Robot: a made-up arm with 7 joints.
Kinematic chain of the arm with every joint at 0, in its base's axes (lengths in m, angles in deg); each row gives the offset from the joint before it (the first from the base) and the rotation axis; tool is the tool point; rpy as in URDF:
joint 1: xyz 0 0 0.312 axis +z
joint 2: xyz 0 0 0 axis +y
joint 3: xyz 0 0 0.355 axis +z
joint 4: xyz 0.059 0 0 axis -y
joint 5: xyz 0.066 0 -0.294 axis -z
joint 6: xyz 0 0 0 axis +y
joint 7: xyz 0.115 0 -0.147 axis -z
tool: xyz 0 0 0 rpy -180 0 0
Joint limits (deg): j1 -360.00..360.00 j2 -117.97..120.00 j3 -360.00..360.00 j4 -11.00..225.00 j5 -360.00..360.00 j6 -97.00..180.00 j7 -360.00..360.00
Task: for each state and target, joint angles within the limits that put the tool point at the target. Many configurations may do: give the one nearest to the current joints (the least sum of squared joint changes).
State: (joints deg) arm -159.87 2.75 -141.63 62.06 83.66 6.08 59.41
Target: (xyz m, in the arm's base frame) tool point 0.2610 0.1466 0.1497
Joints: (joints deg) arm -165.44 -25.82 -151.28 27.31 89.87 8.41 59.41
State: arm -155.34 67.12 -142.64 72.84 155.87 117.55 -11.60
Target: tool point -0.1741 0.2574 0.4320
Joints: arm -146.88 70.54 -131.41 8.66 137.30 112.53 -11.60
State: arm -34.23 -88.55 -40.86 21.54 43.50 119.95 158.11
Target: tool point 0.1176 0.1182 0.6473
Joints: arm -43.33 -68.97 0.23 46.96 68.36 110.49 158.11
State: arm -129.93 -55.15 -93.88 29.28 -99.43 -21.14 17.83
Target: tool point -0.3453 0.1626 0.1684
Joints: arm -102.12 -75.79 -128.28 40.17 -95.36 3.88 17.83
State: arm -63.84 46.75 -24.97 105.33 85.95 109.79 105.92
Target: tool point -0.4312 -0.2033 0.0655
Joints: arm -116.46 69.97 -58.33 74.83 71.33 96.72 105.92
